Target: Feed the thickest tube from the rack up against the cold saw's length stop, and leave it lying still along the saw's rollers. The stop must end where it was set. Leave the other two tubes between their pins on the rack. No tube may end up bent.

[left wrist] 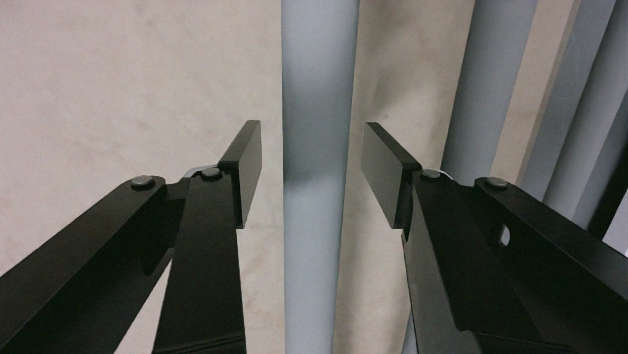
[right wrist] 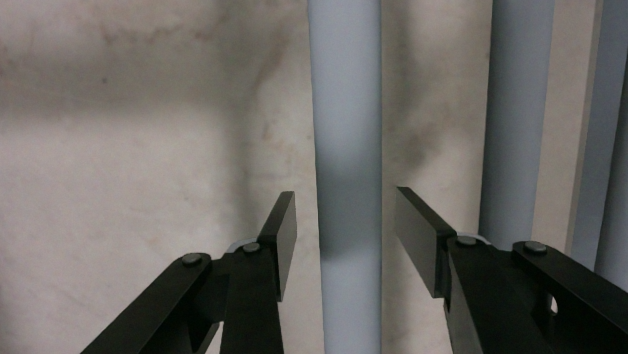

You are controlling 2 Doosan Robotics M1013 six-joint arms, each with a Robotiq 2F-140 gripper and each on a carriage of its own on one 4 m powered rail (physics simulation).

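Note:
A thick pale grey tube [left wrist: 317,90] [right wrist: 348,110] runs from top to bottom through both views. It looks the widest of the tubes in view. My left gripper [left wrist: 312,144] is open, with one finger on each side of this tube and a gap on both sides. My right gripper [right wrist: 345,210] is also open, its fingers either side of the same tube; the left finger and the right finger both stand apart from it. A second, narrower tube [left wrist: 487,90] [right wrist: 517,115] lies to the right. The saw, its length stop and the rack's pins do not show.
A third tube [left wrist: 590,120] [right wrist: 616,215] shows at the far right, partly cut off in the right wrist view. A grey panel [left wrist: 562,90] [right wrist: 595,150] lies between it and the edge of the beige floor [left wrist: 125,90] [right wrist: 150,175]. The second tube passes close by the right-hand fingers in both views.

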